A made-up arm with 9 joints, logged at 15 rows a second.
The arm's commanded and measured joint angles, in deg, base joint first. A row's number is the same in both.
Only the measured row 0 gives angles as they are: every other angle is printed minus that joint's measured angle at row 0.
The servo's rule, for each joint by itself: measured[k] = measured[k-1] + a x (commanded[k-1-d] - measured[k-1]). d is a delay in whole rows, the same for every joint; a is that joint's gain. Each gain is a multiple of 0.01, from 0.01 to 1. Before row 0 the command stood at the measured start. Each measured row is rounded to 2 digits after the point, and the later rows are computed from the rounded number. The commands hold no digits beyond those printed.
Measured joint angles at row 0:
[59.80, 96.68, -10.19, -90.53, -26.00, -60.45, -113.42, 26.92, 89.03]
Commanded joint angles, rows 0 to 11:
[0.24, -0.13, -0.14, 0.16, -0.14, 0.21, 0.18, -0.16, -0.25]
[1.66, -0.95, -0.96, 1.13, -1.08, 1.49, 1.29, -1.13, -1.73]
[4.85, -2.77, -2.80, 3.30, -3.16, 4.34, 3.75, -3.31, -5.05]
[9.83, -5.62, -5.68, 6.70, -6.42, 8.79, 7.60, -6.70, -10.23]
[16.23, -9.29, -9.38, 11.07, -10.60, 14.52, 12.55, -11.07, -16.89]
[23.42, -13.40, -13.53, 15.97, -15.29, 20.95, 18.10, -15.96, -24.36]
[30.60, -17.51, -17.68, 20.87, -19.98, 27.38, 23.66, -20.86, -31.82]
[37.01, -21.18, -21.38, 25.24, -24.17, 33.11, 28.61, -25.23, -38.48]
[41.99, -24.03, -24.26, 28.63, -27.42, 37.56, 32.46, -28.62, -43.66]
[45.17, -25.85, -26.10, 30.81, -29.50, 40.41, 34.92, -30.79, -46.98]
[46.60, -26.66, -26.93, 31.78, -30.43, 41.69, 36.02, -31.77, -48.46]
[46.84, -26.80, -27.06, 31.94, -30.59, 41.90, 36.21, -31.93, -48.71]
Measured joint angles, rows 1 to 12:
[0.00, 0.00, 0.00, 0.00, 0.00, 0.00, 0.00, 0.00, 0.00]
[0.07, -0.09, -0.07, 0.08, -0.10, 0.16, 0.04, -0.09, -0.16]
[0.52, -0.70, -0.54, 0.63, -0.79, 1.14, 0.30, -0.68, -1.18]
[1.73, -2.17, -1.74, 2.02, -2.45, 3.51, 1.02, -2.18, -3.70]
[4.00, -4.62, -3.83, 4.45, -5.23, 7.42, 2.40, -4.76, -7.94]
[7.42, -7.94, -6.77, 7.89, -8.99, 12.67, 4.53, -8.36, -13.76]
[11.90, -11.82, -10.35, 12.09, -13.40, 18.80, 7.38, -12.69, -20.65]
[17.14, -15.86, -14.23, 16.66, -18.01, 25.15, 10.80, -17.35, -27.91]
[22.70, -19.64, -18.02, 21.12, -22.32, 31.04, 14.54, -21.84, -34.78]
[28.10, -22.76, -21.33, 25.03, -25.89, 35.86, 18.30, -25.70, -40.55]
[32.88, -24.95, -23.86, 28.04, -28.42, 39.23, 21.79, -28.60, -44.73]
[36.72, -26.16, -25.49, 29.98, -29.83, 41.05, 24.78, -30.41, -47.15]
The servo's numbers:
d 1
a 0.28 0.71 0.53 0.52 0.70 0.74 0.21 0.57 0.65

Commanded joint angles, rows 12 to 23:
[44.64, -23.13, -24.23, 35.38, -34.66, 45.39, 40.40, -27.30, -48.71]
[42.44, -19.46, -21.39, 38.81, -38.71, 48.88, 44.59, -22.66, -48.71]
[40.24, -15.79, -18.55, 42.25, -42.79, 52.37, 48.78, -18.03, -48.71]
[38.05, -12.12, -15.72, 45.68, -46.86, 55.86, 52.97, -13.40, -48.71]
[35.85, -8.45, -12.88, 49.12, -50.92, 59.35, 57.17, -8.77, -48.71]
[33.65, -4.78, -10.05, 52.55, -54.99, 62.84, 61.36, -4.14, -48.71]
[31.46, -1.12, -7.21, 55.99, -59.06, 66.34, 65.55, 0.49, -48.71]
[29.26, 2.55, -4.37, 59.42, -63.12, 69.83, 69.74, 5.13, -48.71]
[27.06, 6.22, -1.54, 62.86, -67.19, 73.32, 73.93, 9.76, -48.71]
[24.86, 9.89, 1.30, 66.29, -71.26, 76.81, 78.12, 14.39, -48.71]
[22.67, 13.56, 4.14, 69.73, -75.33, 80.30, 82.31, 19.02, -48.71]
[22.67, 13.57, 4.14, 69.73, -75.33, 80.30, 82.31, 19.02, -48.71]
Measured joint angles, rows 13 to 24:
[39.55, -26.61, -26.32, 31.00, -30.36, 41.68, 27.18, -31.28, -48.16]
[40.98, -24.14, -25.21, 33.28, -33.37, 44.43, 29.96, -29.01, -48.52]
[41.39, -20.82, -23.19, 36.16, -37.11, 47.72, 33.03, -25.39, -48.64]
[41.07, -17.25, -20.73, 39.33, -41.09, 51.16, 36.34, -21.19, -48.69]
[40.22, -13.61, -18.07, 42.63, -45.13, 54.64, 39.83, -16.75, -48.70]
[39.00, -9.95, -15.32, 46.00, -49.18, 58.13, 43.47, -12.20, -48.71]
[37.50, -6.28, -12.53, 49.41, -53.25, 61.62, 47.23, -7.61, -48.71]
[35.81, -2.62, -9.71, 52.83, -57.32, 65.11, 51.08, -2.99, -48.71]
[33.98, 1.05, -6.88, 56.26, -61.38, 68.60, 55.00, 1.64, -48.71]
[32.04, 4.72, -4.05, 59.69, -65.45, 72.09, 58.98, 6.27, -48.71]
[30.03, 8.39, -1.21, 63.12, -69.52, 75.58, 63.00, 10.90, -48.71]
[27.97, 12.06, 1.63, 66.56, -73.59, 79.07, 67.06, 15.53, -48.71]

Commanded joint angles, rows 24 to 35:
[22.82, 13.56, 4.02, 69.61, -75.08, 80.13, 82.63, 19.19, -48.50]
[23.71, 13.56, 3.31, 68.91, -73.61, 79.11, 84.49, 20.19, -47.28]
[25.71, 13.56, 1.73, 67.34, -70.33, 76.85, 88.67, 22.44, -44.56]
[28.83, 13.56, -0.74, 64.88, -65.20, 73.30, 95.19, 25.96, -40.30]
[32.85, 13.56, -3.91, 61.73, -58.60, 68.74, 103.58, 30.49, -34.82]
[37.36, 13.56, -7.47, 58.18, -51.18, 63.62, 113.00, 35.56, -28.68]
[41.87, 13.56, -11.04, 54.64, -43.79, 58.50, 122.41, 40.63, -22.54]
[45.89, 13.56, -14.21, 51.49, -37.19, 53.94, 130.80, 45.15, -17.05]
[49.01, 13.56, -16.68, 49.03, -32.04, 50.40, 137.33, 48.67, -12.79]
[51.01, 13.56, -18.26, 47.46, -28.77, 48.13, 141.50, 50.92, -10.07]
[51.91, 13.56, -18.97, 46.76, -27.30, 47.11, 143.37, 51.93, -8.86]
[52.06, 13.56, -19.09, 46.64, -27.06, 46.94, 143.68, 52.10, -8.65]
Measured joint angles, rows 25 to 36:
[26.49, 13.13, 2.96, 68.21, -74.81, 79.98, 70.26, 17.52, -48.71]
[25.46, 13.44, 3.52, 68.94, -75.00, 80.09, 72.86, 18.47, -48.57]
[24.97, 13.53, 3.41, 68.92, -74.03, 79.36, 75.30, 19.45, -47.73]
[25.18, 13.55, 2.52, 68.10, -71.44, 77.50, 78.11, 21.15, -45.67]
[26.20, 13.56, 0.79, 66.43, -67.07, 74.39, 81.70, 23.89, -42.18]
[28.06, 13.56, -1.70, 63.99, -61.14, 70.21, 86.29, 27.65, -37.40]
[30.66, 13.56, -4.76, 60.97, -54.17, 65.33, 91.90, 32.16, -31.73]
[33.80, 13.56, -8.09, 57.68, -46.90, 60.28, 98.31, 36.99, -25.76]
[37.19, 13.56, -11.33, 54.46, -40.10, 55.59, 105.13, 41.64, -20.10]
[40.50, 13.56, -14.17, 51.64, -34.46, 51.75, 111.89, 45.65, -15.35]
[43.44, 13.56, -16.34, 49.47, -30.48, 49.07, 118.11, 48.65, -11.92]
[45.81, 13.56, -17.73, 48.06, -28.25, 47.62, 123.41, 50.52, -9.93]

